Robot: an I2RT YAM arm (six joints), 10 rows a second.
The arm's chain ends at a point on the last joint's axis. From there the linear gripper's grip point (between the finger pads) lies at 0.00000 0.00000 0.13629 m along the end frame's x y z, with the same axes.
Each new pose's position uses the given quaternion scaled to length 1; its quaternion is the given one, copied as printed.
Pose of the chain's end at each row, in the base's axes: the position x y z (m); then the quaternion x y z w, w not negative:
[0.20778, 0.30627, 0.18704, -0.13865, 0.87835, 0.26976, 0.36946]
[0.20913, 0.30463, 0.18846, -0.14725, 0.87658, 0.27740, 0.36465]
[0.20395, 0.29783, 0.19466, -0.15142, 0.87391, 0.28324, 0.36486]
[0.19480, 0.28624, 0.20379, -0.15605, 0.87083, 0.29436, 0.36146]
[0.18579, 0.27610, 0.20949, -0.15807, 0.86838, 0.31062, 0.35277]
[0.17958, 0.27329, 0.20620, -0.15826, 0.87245, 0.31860, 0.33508]
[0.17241, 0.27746, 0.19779, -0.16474, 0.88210, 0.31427, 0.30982]
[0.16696, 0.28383, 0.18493, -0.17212, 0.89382, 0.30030, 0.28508]
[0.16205, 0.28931, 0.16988, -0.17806, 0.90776, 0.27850, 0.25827]
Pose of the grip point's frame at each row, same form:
[0.28604, 0.38482, 0.10779, -0.13865, 0.87835, 0.26976, 0.36946]
[0.28513, 0.38555, 0.10939, -0.14725, 0.87658, 0.27740, 0.36465]
[0.27917, 0.38036, 0.11652, -0.15142, 0.87391, 0.28324, 0.36486]
[0.26808, 0.37149, 0.12673, -0.15605, 0.87083, 0.29436, 0.36146]
[0.25591, 0.36482, 0.13342, -0.15807, 0.86838, 0.31062, 0.35277]
[0.24552, 0.36351, 0.12818, -0.15826, 0.87245, 0.31860, 0.33508]
[0.23279, 0.36694, 0.11459, -0.16474, 0.88210, 0.31427, 0.30982]
[0.22233, 0.37037, 0.09537, -0.17212, 0.89382, 0.30030, 0.28508]
[0.21244, 0.37076, 0.07291, -0.17806, 0.90776, 0.27850, 0.25827]

